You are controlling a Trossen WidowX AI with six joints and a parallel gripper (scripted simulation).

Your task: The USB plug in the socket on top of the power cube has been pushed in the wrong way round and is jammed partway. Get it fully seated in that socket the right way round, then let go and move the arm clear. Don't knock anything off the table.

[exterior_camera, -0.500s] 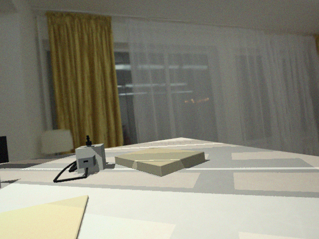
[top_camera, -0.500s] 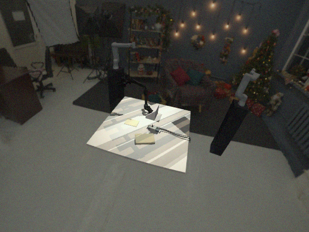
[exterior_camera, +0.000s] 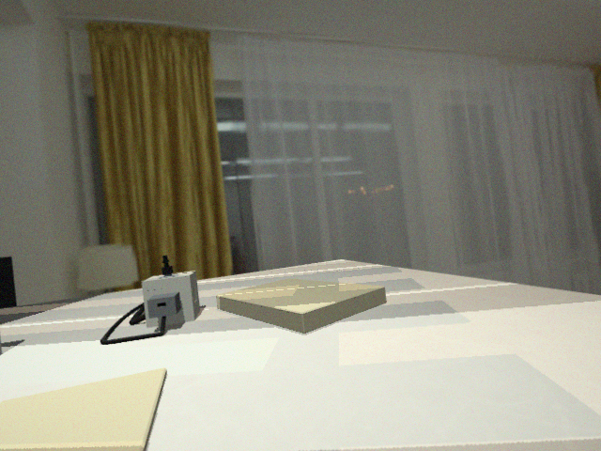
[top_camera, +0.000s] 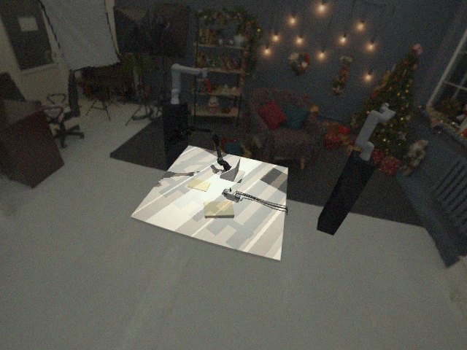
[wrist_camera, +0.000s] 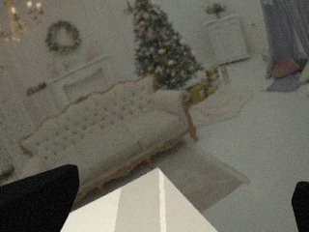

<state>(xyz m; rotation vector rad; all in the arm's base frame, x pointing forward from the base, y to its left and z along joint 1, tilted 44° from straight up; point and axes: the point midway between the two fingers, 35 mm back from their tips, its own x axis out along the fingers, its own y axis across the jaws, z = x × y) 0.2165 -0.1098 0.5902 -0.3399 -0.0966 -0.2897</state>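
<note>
My gripper tip is now 640 mm to the right of the USB plug, 340 mm above it and 10 mm past it.
</note>
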